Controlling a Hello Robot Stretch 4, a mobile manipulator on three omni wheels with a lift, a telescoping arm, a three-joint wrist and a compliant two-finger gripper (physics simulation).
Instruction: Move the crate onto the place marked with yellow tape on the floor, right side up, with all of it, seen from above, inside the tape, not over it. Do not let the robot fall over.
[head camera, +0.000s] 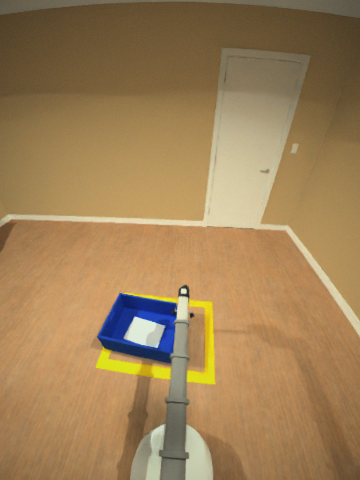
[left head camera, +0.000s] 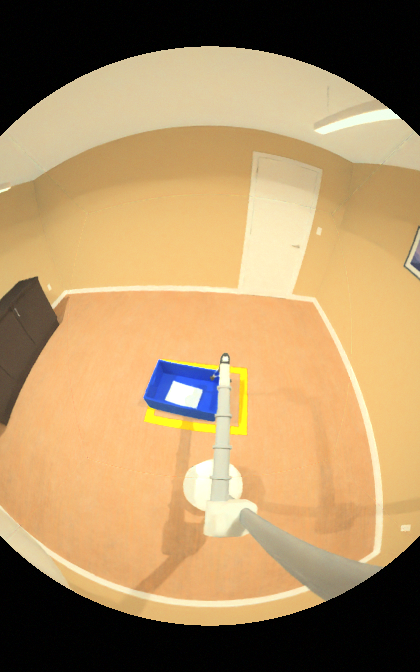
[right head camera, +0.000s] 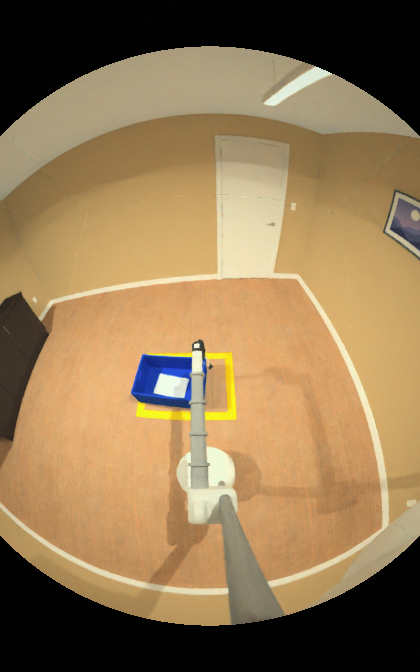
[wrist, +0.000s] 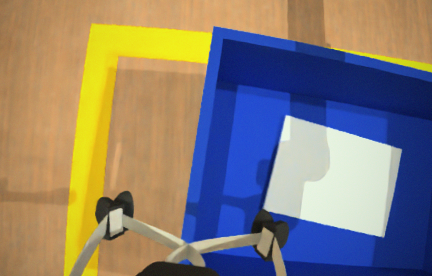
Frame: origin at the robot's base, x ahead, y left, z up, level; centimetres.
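Seen in the pictures: gripper, between the fingertips: (wrist: 193, 216).
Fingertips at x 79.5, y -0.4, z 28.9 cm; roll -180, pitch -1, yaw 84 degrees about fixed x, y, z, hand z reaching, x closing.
Note:
Offsets run from my fingertips to a thing's top centre. "spot": to the spot under its first point.
The blue crate @[dx -1.1, dy +29.2, dz -9.7 cm] (head camera: 135, 348) (left head camera: 180, 410) (right head camera: 165, 401) (wrist: 250, 130) is right side up, open at the top, with a white sheet @[dx -1.9, dy +31.1, dz -28.9 cm] (head camera: 145, 331) (wrist: 345, 175) inside. It sits turned slightly and shifted left on the yellow tape @[spot: dx -8.0, dy -24.5, dz -31.6 cm] (head camera: 210, 345) (left head camera: 243, 400) (right head camera: 231, 387) (wrist: 85, 135). Its left side hides the left band and reaches past it; its far left corner meets the far band. Floor shows between the crate and the right and near bands. My gripper (head camera: 183, 314) (wrist: 193, 216) is open over the crate's right wall, one fingertip to each side in the wrist view. Its height above the rim is unclear.
The round white base (head camera: 200, 450) (left head camera: 200, 485) (right head camera: 220, 465) stands on the near side of the tape. A dark cabinet (left head camera: 25, 340) (right head camera: 20, 370) stands at the left wall. A white door (head camera: 250, 140) (left head camera: 280, 225) (right head camera: 250, 210) is in the far wall.

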